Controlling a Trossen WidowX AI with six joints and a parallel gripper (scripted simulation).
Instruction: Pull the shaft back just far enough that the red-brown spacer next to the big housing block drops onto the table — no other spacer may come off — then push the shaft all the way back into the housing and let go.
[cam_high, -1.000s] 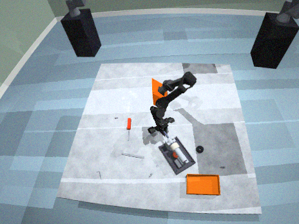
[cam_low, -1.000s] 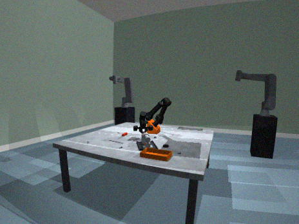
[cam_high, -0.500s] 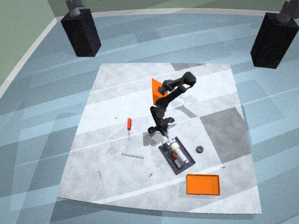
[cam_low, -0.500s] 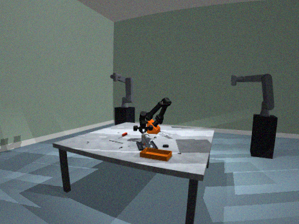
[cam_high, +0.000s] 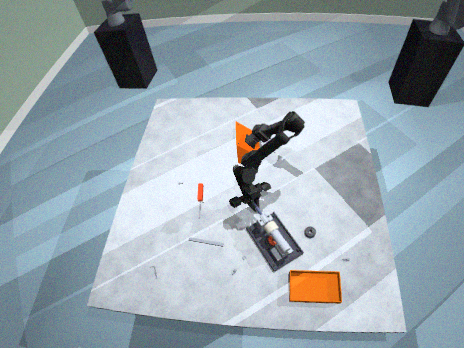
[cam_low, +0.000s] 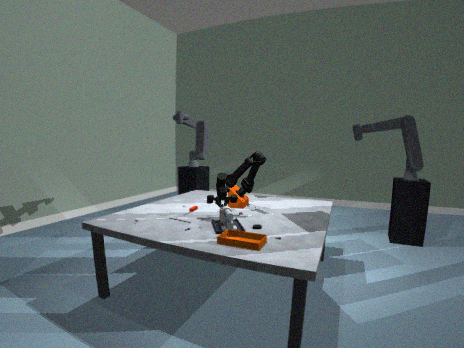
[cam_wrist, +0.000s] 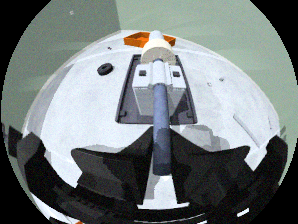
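Now: gripper tip 4 cm short of the shaft, 3 cm to the right of it and 3 cm below it. From my gripper tip the other things lie so: orange tray: 29 cm ahead, 27 cm to the left, 5 cm below; red-brown spacer: 11 cm ahead, 9 cm to the left, 4 cm below; black ring: 5 cm ahead, 24 cm to the left, 5 cm below.
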